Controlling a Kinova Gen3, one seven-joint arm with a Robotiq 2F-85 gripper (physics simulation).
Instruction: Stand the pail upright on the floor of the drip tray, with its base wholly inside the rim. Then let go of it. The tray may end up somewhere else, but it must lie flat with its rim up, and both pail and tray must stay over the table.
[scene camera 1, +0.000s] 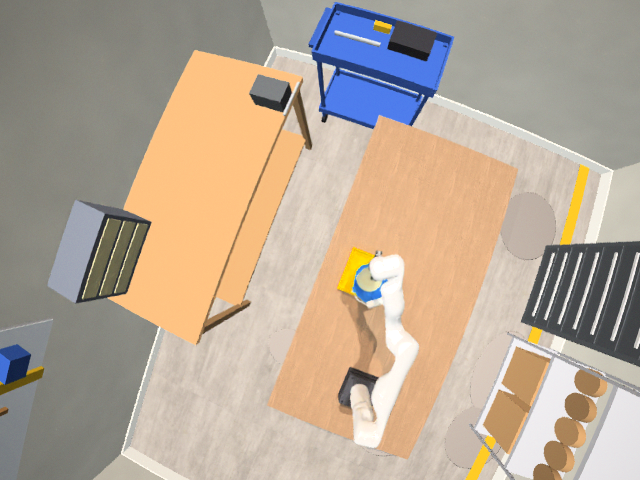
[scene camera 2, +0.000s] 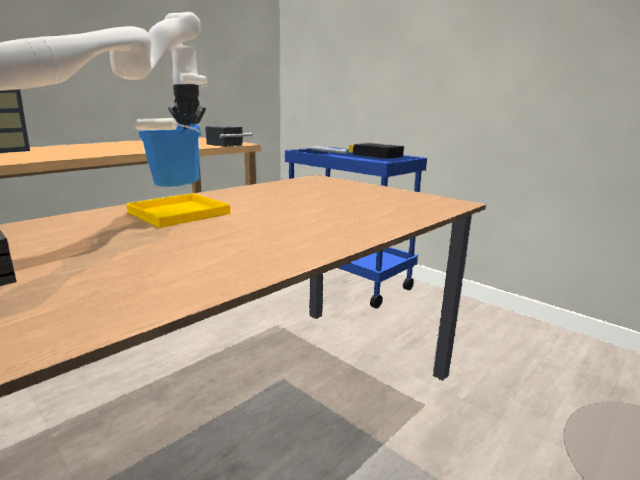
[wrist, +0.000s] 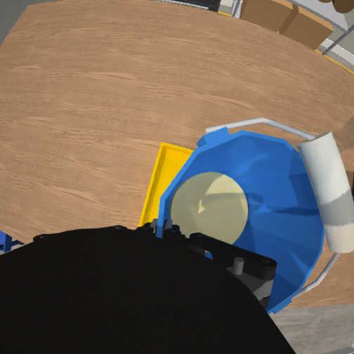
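The blue pail (scene camera 1: 361, 293) (scene camera 2: 173, 157) (wrist: 280, 200) hangs in the air above the yellow drip tray (scene camera 1: 352, 267) (scene camera 2: 193, 215) (wrist: 167, 170), a little tilted, its base apart from the tray. Its bail, with a pale grip, lies folded to the side at the rim. My gripper (scene camera 2: 187, 125) (wrist: 162, 228) is shut on the pail's rim; its fingertips are partly hidden by the black hand in the wrist view. The tray lies flat on the table, rim up. In scene camera 1 the pail and arm hide its right part.
The wooden table (scene camera 1: 434, 191) (scene camera 2: 310, 217) (wrist: 90, 100) carries the tray, and a black block (scene camera 1: 349, 387) (scene camera 2: 6, 260) stands at the arm's base. A second workbench (scene camera 1: 196, 170), a blue cart (scene camera 1: 379, 64) (scene camera 2: 356, 162) and a dark slatted unit (scene camera 1: 589, 294) stand around the table.
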